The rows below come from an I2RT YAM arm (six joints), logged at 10 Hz.
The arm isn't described. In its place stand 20 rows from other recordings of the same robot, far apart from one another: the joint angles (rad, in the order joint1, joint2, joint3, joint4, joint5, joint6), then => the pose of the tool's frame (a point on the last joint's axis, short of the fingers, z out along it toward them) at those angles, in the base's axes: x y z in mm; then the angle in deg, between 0 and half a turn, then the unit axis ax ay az.
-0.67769 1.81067 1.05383 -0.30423 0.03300 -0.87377 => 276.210 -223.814 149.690 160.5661 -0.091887 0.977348 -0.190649
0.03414 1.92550 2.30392 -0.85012 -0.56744 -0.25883 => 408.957 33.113 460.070 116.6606 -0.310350 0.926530 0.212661
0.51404 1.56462 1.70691 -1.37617 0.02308 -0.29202 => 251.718 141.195 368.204 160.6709 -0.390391 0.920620 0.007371
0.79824 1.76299 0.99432 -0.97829 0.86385 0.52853 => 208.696 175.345 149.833 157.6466 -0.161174 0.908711 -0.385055
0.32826 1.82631 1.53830 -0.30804 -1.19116 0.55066 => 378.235 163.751 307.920 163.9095 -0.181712 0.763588 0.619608
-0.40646 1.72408 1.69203 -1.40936 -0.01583 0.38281 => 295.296 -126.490 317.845 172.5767 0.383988 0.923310 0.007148
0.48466 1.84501 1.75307 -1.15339 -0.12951 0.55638 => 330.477 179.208 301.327 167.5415 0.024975 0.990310 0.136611
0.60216 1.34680 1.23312 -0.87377 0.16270 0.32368 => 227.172 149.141 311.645 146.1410 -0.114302 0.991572 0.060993
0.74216 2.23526 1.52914 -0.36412 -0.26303 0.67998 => 332.881 317.831 112.932 168.1630 -0.062654 0.964143 0.257883
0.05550 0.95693 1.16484 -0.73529 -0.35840 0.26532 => 187.036 22.898 384.562 125.3027 0.001117 0.965628 0.259924
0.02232 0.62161 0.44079 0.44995 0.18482 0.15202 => 162.353 -2.919 311.183 74.8699 0.184837 0.982527 0.021835
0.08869 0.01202 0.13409 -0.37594 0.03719 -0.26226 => 97.683 7.358 178.541 105.0783 -0.159809 0.983459 -0.085263
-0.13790 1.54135 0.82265 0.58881 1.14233 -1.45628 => 316.647 -76.636 249.737 168.8422 -0.105790 0.721625 -0.684153
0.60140 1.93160 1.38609 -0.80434 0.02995 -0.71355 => 312.105 212.872 177.756 167.4583 -0.609668 0.792374 -0.021165
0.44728 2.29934 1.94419 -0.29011 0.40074 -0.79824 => 485.357 217.426 217.328 132.8831 -0.479260 0.833600 -0.274631
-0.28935 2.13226 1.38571 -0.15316 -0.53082 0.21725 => 432.844 -110.056 132.636 141.8904 0.153112 0.956129 0.249748
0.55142 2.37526 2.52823 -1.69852 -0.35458 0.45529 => 373.341 244.139 285.864 171.4917 0.049650 -0.985719 -0.160913
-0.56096 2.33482 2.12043 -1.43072 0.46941 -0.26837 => 369.884 -251.412 205.170 165.4426 -0.134214 -0.970611 0.199754
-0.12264 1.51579 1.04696 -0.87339 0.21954 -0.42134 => 272.781 -41.434 214.010 170.8289 -0.135013 0.981505 -0.135721
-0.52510 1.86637 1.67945 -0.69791 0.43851 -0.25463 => 352.438 -221.655 297.276 153.9042 0.201614 0.924833 -0.322546
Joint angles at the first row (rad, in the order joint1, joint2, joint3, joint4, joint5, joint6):
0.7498 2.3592 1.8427 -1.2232 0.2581 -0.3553
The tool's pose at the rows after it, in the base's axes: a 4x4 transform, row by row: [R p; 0 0 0 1], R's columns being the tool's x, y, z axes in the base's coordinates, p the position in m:
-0.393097 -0.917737 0.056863 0.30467; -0.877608 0.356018 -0.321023 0.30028; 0.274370 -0.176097 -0.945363 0.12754; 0 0 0 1
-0.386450 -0.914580 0.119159 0.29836; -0.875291 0.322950 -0.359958 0.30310; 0.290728 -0.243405 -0.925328 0.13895; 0 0 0 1
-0.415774 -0.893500 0.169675 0.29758; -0.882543 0.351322 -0.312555 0.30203; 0.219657 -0.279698 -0.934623 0.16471; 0 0 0 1
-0.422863 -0.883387 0.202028 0.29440; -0.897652 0.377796 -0.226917 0.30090; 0.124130 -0.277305 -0.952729 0.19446; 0 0 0 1
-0.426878 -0.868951 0.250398 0.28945; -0.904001 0.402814 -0.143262 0.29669; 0.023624 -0.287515 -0.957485 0.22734; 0 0 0 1
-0.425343 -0.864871 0.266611 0.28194; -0.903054 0.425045 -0.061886 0.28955; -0.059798 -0.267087 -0.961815 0.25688; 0 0 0 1
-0.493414 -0.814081 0.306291 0.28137; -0.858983 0.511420 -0.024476 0.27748; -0.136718 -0.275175 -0.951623 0.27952; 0 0 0 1
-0.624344 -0.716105 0.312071 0.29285; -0.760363 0.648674 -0.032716 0.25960; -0.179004 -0.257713 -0.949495 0.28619; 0 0 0 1
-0.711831 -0.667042 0.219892 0.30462; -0.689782 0.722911 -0.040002 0.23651; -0.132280 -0.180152 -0.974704 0.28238; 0 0 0 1
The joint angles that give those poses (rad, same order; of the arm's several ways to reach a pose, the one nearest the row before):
0.8001 2.3524 1.8427 -1.2602 0.2676 -0.3485
0.8211 2.3272 1.8427 -1.2808 0.3389 -0.3390
0.8211 2.2635 1.8431 -1.2709 0.3439 -0.3210
0.8219 2.1899 1.8458 -1.2568 0.3073 -0.3218
0.8219 2.1067 1.8457 -1.2415 0.2848 -0.3210
0.8196 2.0296 1.8458 -1.2457 0.2394 -0.3199
0.7998 1.9701 1.8458 -1.2434 0.2390 -0.2546
0.7468 1.9518 1.8458 -1.2503 0.2382 -0.1383
0.6758 1.9560 1.8435 -1.3090 0.1696 -0.0944

